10 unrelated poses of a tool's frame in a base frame.
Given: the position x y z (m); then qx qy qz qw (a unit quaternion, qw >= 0).
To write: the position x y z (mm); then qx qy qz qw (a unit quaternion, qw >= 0). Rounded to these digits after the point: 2 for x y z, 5 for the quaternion.
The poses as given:
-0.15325 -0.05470 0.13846 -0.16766 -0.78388 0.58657 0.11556
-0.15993 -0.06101 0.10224 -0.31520 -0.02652 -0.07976 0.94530
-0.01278 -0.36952 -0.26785 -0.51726 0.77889 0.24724 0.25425
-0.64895 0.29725 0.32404 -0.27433 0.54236 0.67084 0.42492
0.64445 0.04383 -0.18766 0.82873 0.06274 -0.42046 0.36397
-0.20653 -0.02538 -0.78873 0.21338 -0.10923 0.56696 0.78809
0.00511 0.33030 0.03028 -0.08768 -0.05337 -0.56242 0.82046
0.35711 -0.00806 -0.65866 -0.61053 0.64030 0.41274 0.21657
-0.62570 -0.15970 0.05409 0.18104 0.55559 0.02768 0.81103
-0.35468 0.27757 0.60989 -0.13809 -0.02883 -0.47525 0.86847
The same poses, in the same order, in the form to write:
-153.25 -54.70 138.46 -0.16766 -0.78388 0.58657 0.11556
-159.93 -61.01 102.24 -0.31520 -0.02652 -0.07976 0.94530
-12.78 -369.52 -267.85 -0.51726 0.77889 0.24724 0.25425
-648.95 297.25 324.04 -0.27433 0.54236 0.67084 0.42492
644.45 43.83 -187.66 0.82873 0.06274 -0.42046 0.36397
-206.53 -25.38 -788.73 0.21338 -0.10923 0.56696 0.78809
5.11 330.30 30.28 -0.08768 -0.05337 -0.56242 0.82046
357.11 -8.06 -658.66 -0.61053 0.64030 0.41274 0.21657
-625.70 -159.70 54.09 0.18104 0.55559 0.02768 0.81103
-354.68 277.57 609.89 -0.13809 -0.02883 -0.47525 0.86847

